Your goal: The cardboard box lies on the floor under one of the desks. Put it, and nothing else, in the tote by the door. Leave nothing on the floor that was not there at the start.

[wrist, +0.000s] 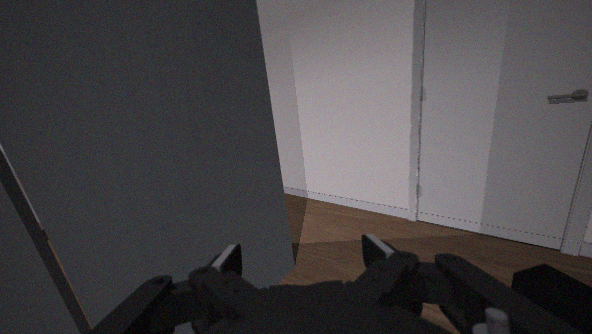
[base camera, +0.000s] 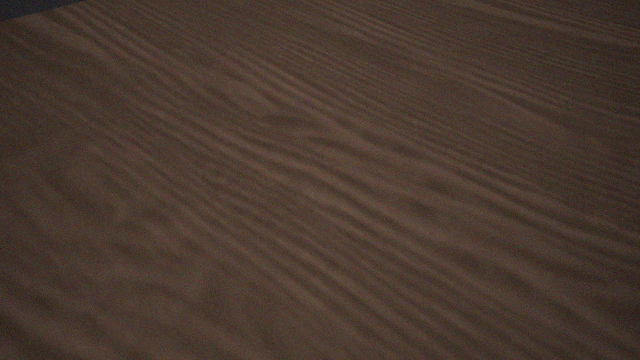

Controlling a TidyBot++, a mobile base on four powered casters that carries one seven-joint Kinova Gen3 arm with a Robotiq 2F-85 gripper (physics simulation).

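Places are measured from the arm's base along level axes (x ahead, y left, z up), in metres.
Where they show: gripper, fingertip midpoint: point(wrist: 302, 253).
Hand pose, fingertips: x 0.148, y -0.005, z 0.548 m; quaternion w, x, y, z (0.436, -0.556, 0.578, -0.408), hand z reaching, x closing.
Things, the pixels of their top centre, and the offset from my fingertips. "spot": a spot on its surface instead. Level surfaces: height alone.
- lever handle, surface spot: point(wrist: 567, 97) spot: 0.993 m ahead, 1.423 m right, 0.026 m down
- black object, top centre: point(wrist: 571, 291) 0.622 m ahead, 1.159 m right, 0.845 m down
- Wooden floor, surface height: 0.944 m down
My gripper point(wrist: 302, 253) is open, with its two fingertips wide apart at the bottom of the wrist view and no object visible between them. Past the fingers are a grey panel and a stretch of floor. The cardboard box and the tote do not show clearly in either view. The gripper does not show in the base camera view.
A tall dark grey panel point(wrist: 150, 125) fills the left of the wrist view. A white wall point(wrist: 355, 100) and a closed door point(wrist: 460, 125) with a lever handle point(wrist: 567, 97) stand beyond. A black object point(wrist: 552, 295) is at lower right. Wooden floor point(base camera: 320, 180) fills most of the base view.
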